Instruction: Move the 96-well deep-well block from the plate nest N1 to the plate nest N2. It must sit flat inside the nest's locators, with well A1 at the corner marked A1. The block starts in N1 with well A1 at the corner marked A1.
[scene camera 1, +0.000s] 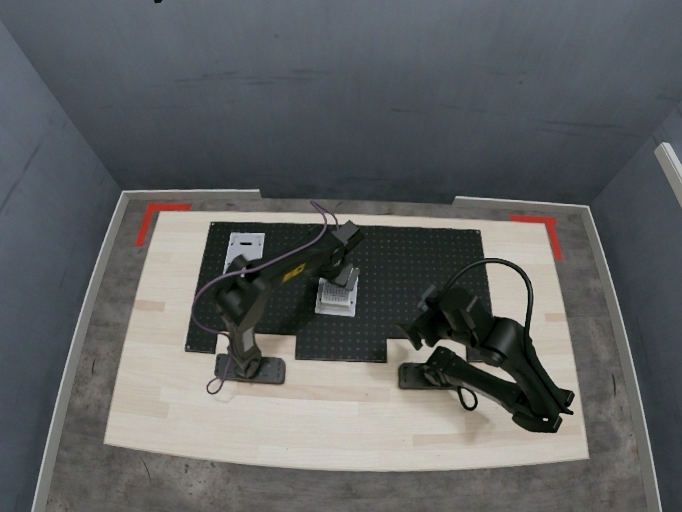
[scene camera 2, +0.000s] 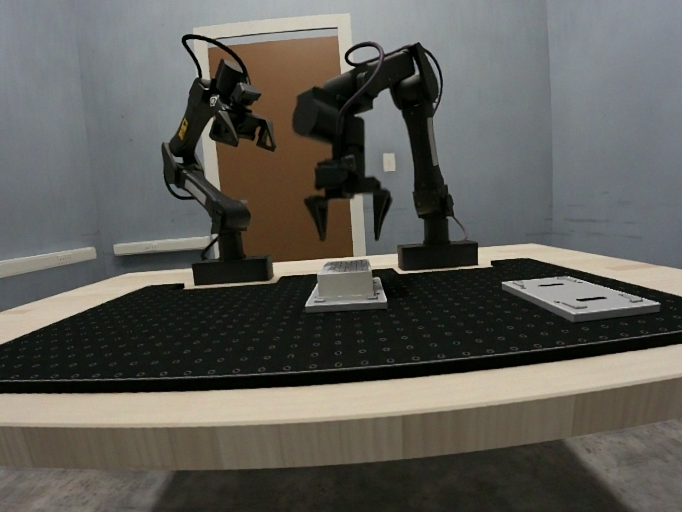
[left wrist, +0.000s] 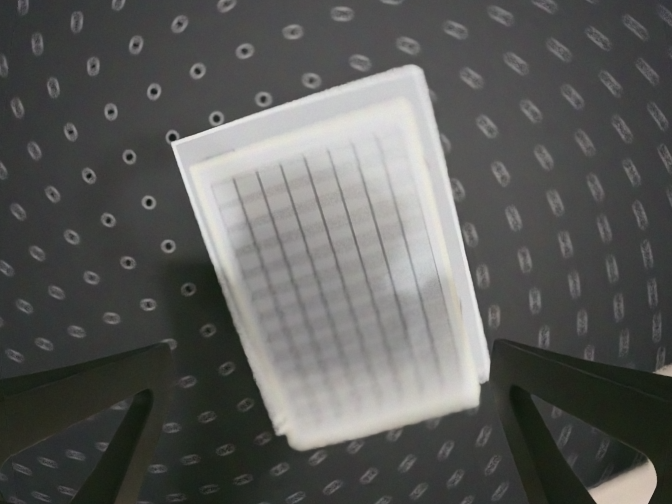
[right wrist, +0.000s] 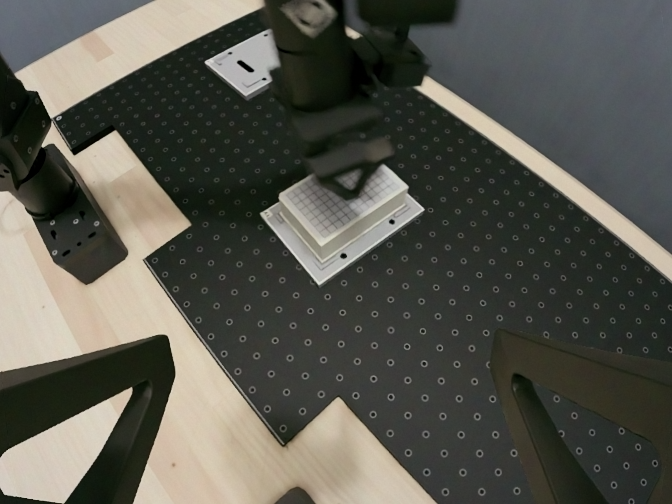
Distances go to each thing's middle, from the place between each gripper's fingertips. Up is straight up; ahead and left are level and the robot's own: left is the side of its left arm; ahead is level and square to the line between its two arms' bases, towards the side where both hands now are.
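From my left hand (scene camera 2: 349, 238) I look at the white deep-well block (left wrist: 329, 231), which is 7 cm below that hand, 1 cm ahead of it and 1 cm to the right of it.
My right hand (scene camera 2: 257, 147) is 27 cm above the white deep-well block; it is also 18 cm to the right of the block and 17 cm short of it.
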